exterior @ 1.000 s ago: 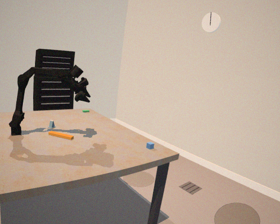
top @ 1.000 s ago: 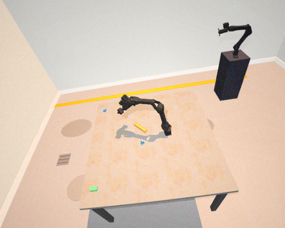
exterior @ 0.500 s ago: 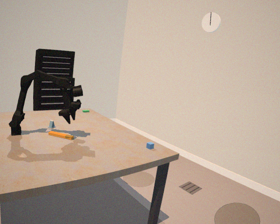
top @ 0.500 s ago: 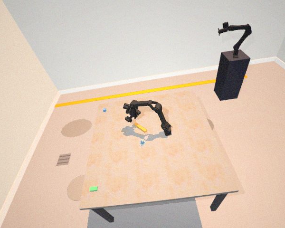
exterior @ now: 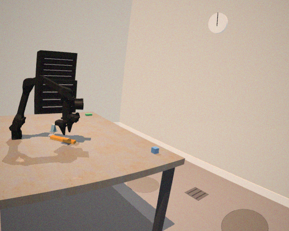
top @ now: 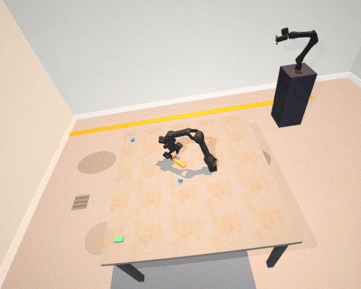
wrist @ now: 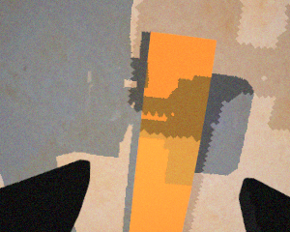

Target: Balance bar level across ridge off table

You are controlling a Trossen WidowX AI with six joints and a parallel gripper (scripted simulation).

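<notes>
Right now the orange bar is 2 cm behind my gripper tip, 2 cm to the left of it and 4 cm below it. Also, from my gripper tip: flat green block (43 cm ahead, 65 cm to the left, 4 cm below); then blue cube (43 cm ahead, 35 cm to the right, 4 cm below).
</notes>
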